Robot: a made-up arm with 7 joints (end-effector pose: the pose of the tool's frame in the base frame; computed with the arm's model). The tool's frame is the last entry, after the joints.
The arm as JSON. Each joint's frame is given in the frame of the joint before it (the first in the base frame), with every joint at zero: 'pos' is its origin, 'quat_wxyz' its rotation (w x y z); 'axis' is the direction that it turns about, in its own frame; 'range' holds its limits. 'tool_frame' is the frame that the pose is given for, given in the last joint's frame.
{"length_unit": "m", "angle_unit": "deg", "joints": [
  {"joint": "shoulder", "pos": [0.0, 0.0, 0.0], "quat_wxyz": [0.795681, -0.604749, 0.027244, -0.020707], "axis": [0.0, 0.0, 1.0], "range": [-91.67, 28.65]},
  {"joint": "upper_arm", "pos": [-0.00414, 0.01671, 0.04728], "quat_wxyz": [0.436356, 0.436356, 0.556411, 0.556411], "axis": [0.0, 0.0, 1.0], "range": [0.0, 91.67]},
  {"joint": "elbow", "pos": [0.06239, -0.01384, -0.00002], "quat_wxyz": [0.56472, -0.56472, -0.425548, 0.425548], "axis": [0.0, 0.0, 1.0], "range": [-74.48, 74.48]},
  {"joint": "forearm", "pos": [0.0, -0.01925, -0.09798], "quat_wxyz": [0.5, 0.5, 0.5, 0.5], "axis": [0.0, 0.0, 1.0], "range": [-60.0, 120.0]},
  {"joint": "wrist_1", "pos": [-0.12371, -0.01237, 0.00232], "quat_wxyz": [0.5, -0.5, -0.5, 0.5], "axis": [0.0, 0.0, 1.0], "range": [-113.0, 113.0]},
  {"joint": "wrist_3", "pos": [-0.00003, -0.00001, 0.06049], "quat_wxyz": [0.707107, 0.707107, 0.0, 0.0], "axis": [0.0, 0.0, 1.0], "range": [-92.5, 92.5]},
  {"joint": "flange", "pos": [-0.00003, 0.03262, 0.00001], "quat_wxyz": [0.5, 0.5, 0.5, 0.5], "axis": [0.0, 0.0, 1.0], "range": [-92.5, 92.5]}
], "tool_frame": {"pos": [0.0, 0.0, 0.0], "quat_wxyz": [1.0, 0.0, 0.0, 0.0]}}
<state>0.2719 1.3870 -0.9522 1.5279 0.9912 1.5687 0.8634</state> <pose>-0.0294 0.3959 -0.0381 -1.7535 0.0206 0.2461</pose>
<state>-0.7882 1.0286 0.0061 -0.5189 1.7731 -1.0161 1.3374</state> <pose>0.2242 0.0595 0.0489 1.4760 -2.6600 -0.4901</pose>
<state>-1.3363 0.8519 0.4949 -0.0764 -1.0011 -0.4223 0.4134</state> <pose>0.1735 0.1776 0.1968 -0.7994 -1.7158 0.1593</pose>
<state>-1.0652 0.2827 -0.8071 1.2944 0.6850 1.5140 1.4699</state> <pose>0.2998 0.0816 -0.2064 2.6803 -0.2056 1.4033</pose>
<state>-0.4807 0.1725 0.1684 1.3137 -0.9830 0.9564 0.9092</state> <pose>0.1357 0.0868 -0.3466 -0.2502 2.1757 0.7569</pose>
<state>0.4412 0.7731 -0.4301 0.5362 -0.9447 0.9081 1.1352</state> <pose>-0.0690 0.1994 -0.3002 1.1212 2.0944 0.8465</pose>
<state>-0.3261 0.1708 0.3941 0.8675 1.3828 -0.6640 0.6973</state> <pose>0.1763 0.1323 -0.3100 1.1272 -0.0938 0.0006</pose>
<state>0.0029 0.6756 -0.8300 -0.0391 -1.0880 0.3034 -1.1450</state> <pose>0.0877 0.0211 -0.2758 -1.0796 0.8365 -1.5736</pose>
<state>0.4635 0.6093 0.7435 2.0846 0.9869 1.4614 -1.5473</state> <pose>-0.2729 0.1728 -0.1460 1.5711 -1.7428 -1.0127</pose>
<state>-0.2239 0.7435 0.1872 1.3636 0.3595 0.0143 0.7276</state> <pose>0.0597 0.3114 -0.2743 1.3209 1.0198 0.9253</pose>
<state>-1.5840 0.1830 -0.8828 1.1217 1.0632 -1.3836 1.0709</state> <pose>0.3342 -0.0887 -0.0567 0.6061 -1.6162 -1.0736</pose>
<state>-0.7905 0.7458 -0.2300 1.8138 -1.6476 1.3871 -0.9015</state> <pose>0.1501 0.2523 -0.2464 -2.0167 0.7437 0.0445</pose>
